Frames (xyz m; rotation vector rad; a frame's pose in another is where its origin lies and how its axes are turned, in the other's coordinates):
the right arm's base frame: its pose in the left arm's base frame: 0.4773 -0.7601 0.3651 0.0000 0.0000 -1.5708
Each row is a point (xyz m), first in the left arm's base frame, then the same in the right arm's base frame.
Working: the left arm's base frame: its pose in the right arm's base frame: -0.7601 -0.4773 -0.3651 0.0000 0.0000 1.5708

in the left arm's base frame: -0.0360 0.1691 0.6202
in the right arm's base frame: -0.9292 -0.5133 0.2551
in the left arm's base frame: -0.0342 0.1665 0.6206
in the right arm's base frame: -0.9266 -0.5115 0.2555
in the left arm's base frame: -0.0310 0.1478 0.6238
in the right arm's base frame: -0.9079 -0.5083 0.2587
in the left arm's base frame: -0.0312 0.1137 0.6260
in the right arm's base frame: -0.8738 -0.5085 0.2609
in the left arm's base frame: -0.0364 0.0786 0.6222
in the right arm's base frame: -0.8387 -0.5137 0.2571
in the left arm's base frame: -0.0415 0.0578 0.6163
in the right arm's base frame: -0.8179 -0.5188 0.2512
